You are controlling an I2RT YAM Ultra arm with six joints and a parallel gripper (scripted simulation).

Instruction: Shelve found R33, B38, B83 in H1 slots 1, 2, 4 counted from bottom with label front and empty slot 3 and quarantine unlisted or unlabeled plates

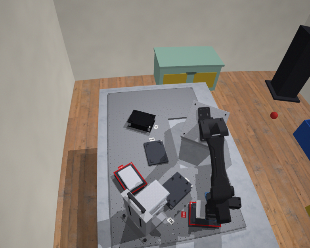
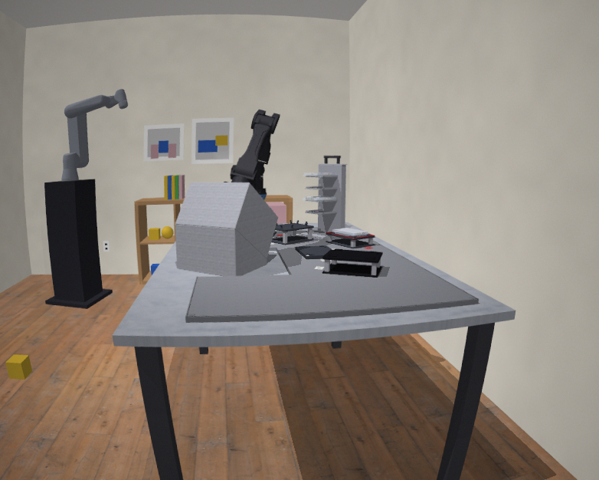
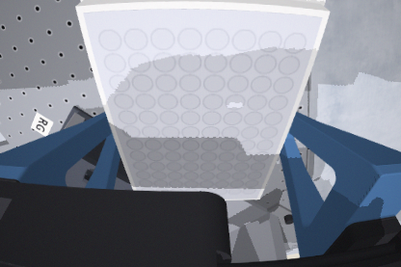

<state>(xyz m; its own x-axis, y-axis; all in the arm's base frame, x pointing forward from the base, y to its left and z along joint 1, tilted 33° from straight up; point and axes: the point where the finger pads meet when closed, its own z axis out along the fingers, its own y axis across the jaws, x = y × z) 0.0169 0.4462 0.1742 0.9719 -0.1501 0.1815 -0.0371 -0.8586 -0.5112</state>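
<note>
My hand is 1 cm below the white 96-well plate. The rest, counted from my hand: H1 deck label: 17 cm ahead, 12 cm below, 3 cm to the left; regrip nest RG: 16 cm ahead, 13 cm to the right, 6 cm below; quarantine nest QR2: 8 cm below.
</note>
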